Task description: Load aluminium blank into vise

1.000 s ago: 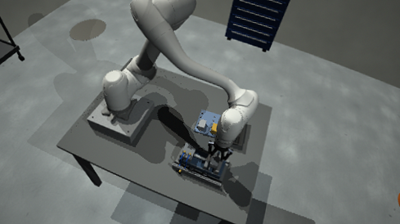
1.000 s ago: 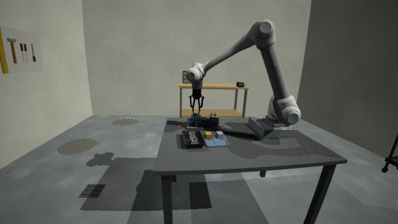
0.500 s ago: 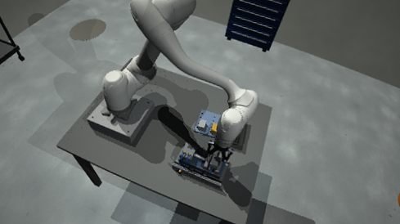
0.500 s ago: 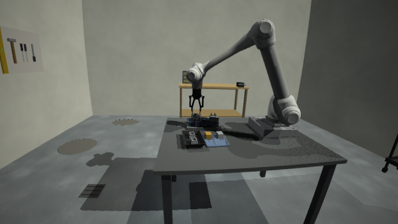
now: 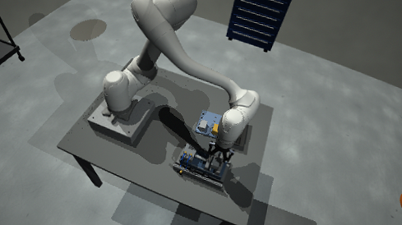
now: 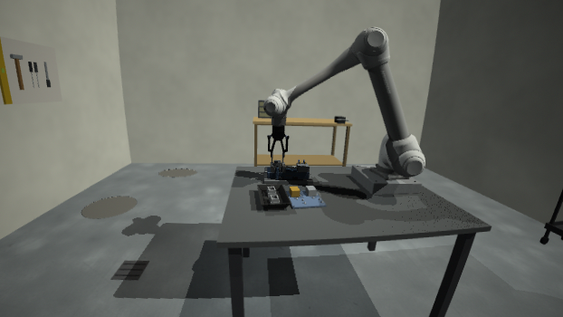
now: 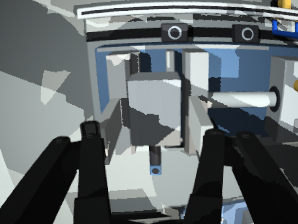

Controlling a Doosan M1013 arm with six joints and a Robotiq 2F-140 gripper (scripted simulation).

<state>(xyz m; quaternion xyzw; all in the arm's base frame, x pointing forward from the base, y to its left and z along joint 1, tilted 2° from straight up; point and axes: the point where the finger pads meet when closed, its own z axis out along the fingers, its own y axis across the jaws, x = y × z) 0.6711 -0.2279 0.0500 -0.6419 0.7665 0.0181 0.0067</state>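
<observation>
My hand is 40 mm above the aluminium blank. The rest, counted from my hand: brass blank (270 mm to the left, 110 mm below, 30 mm behind); vise (100 mm below, 70 mm behind, 10 mm to the left); piston rod (90 mm behind, 60 mm below, 20 mm to the left).
</observation>
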